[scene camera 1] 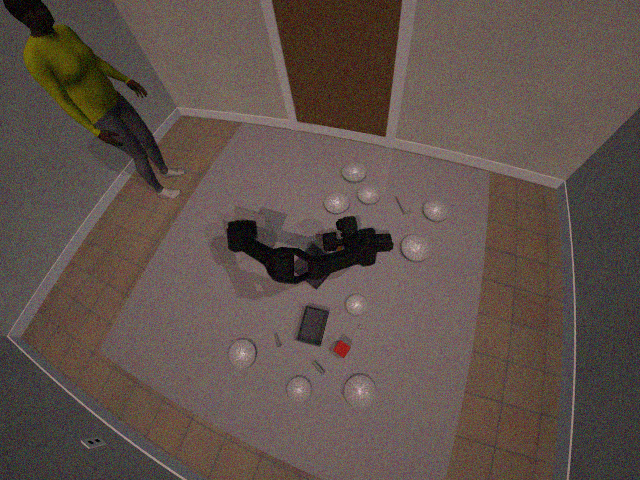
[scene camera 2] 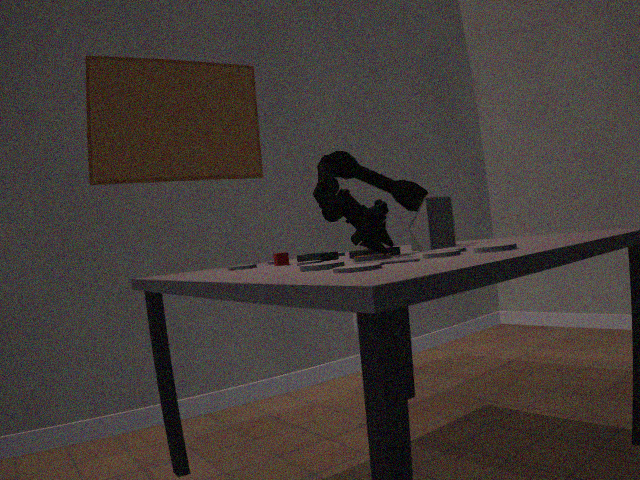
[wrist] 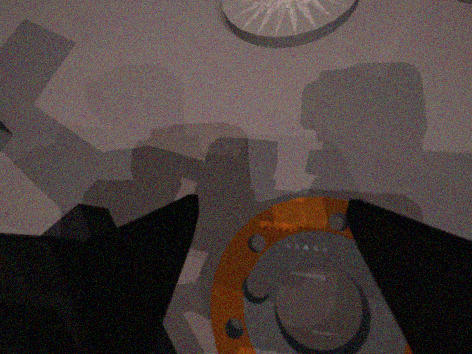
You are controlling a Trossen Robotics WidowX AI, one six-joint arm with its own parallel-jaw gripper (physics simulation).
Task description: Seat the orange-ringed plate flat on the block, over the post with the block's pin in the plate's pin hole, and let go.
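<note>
The orange-ringed plate lies face up below my gripper. Its grey middle shows a large round shape with a dark curved edge and a smaller round one joined at its upper left. I cannot tell whether these are open holes or the post and pin. My gripper is open and empty, low over the plate; in the wrist view the right finger covers part of the ring. The block cannot be made out clearly; the arm hides much of this area in scene camera 1, and whether the plate is flat on it cannot be told.
A dark tray and a red cube stand on the table. Several pale discs lie around, one right of the arm and one ahead in the wrist view. A tall grey box stands behind.
</note>
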